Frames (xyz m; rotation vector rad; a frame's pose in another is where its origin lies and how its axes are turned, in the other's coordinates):
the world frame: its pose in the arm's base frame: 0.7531 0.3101 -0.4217 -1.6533 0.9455 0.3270
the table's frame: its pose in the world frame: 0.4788 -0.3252 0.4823 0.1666 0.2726 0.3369
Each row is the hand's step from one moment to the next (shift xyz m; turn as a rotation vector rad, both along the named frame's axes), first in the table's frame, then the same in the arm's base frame.
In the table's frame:
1: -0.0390 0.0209 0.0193 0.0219 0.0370 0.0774
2: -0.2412 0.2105 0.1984 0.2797 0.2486 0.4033
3: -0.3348 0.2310 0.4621 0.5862 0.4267 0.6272
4: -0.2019 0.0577 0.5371 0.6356 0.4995 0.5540
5: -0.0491 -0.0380 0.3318 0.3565 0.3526 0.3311
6: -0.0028 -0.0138 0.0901 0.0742 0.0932 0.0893
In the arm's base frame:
1: -0.0174 0.0437 0.0111 0.0157 0.0556 -0.0671
2: -0.1326 0.3525 -0.0052 0.0805 0.2069 -0.5034
3: -0.0376 0.6122 -0.0527 0.1327 0.2431 -0.9178
4: 0.1774 0.5402 -0.0962 0.0487 0.1793 -0.9622
5: 0.1896 0.2678 -0.0794 -0.0211 0.1364 -0.5848
6: 0.0571 0.0655 -0.0278 -0.0100 0.0493 -0.1401

